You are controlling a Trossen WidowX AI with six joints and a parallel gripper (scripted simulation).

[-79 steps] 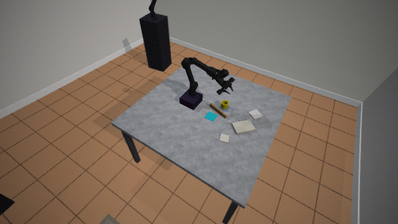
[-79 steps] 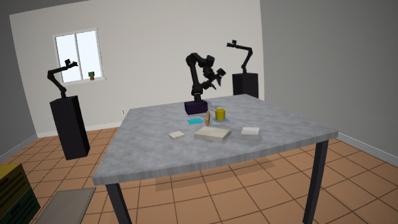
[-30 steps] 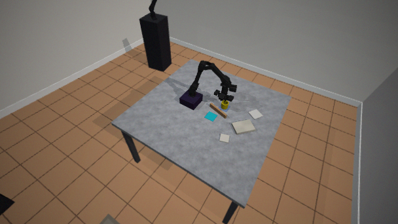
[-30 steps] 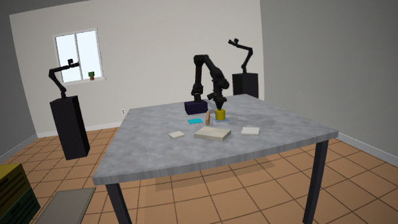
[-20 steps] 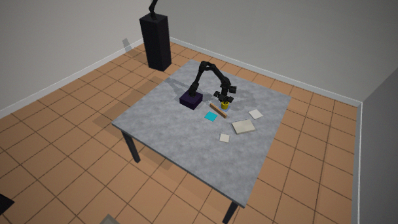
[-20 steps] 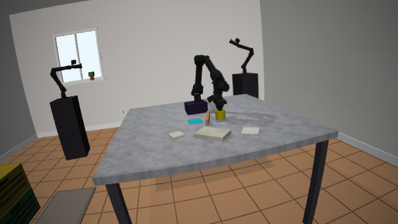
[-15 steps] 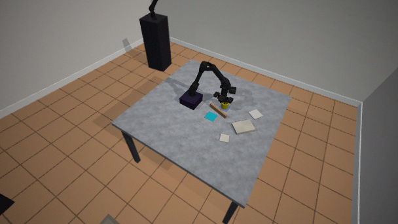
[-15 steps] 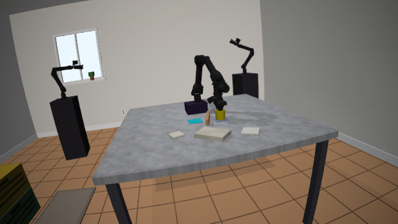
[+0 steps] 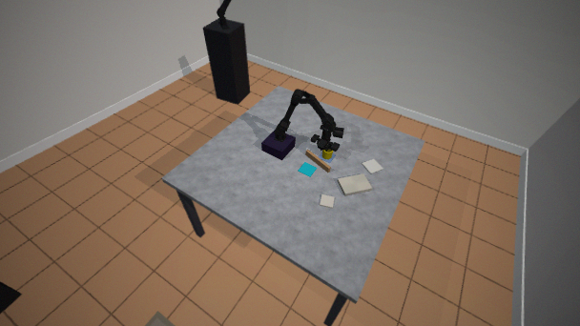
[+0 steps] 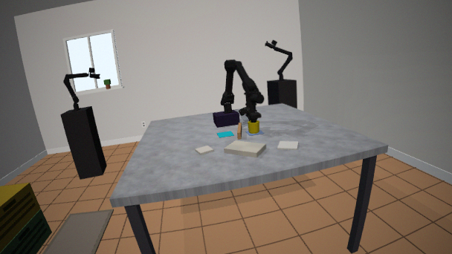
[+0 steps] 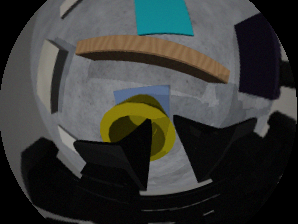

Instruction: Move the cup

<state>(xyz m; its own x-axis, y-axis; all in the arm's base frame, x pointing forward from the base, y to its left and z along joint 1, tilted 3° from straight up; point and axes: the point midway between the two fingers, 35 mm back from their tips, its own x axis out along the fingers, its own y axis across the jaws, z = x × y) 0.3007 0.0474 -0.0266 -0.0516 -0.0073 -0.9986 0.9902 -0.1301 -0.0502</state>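
Now: gripper tip 20 mm short of the yellow cup. Round my gripper tip: wooden bar: 10 mm behind, 80 mm to the right, 20 mm below; then blue pad: 30 mm ahead, 40 mm below; then cyan pad: 50 mm behind, 170 mm to the right, 40 mm below.
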